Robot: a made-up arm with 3 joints. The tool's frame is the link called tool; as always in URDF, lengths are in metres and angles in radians.
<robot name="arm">
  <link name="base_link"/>
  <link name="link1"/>
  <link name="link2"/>
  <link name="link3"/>
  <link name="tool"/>
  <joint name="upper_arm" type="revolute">
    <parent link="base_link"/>
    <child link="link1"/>
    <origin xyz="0 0 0.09"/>
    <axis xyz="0 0 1"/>
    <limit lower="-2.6" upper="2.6"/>
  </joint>
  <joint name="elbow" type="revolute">
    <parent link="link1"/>
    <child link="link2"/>
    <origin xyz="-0.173 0.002 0.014" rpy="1.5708 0 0"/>
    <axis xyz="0 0 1"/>
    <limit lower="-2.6" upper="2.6"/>
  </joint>
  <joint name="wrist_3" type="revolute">
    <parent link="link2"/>
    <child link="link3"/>
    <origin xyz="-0.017 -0.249 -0.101" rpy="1.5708 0 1.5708"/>
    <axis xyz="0 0 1"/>
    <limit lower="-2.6" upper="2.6"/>
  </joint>
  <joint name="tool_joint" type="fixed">
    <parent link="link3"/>
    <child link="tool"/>
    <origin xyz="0.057 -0.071 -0.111" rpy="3.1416 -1.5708 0"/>
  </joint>
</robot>
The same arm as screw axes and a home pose.
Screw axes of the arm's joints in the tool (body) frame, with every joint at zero. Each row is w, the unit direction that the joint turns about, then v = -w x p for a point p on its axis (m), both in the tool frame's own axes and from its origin. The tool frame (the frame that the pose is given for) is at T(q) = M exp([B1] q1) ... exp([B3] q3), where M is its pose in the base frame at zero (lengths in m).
B1 = (0, 0.000011, 1, -0.174, -0.301, 0)
B2 = (-0.000004, -1, 0.000011, 0.192, 0, -0.128)
B3 = (1, -0.000004, 0, 0, -0.057, 0.071)
M =
1 -0.000004 0 -0.301
0.000004 1 -0.000011 0.174
0 0.000011 1 -0.088
0 0 0 1
Joint limits (rad, base to tool): -2.6..2.6 -2.6..2.6 -2.6..2.6

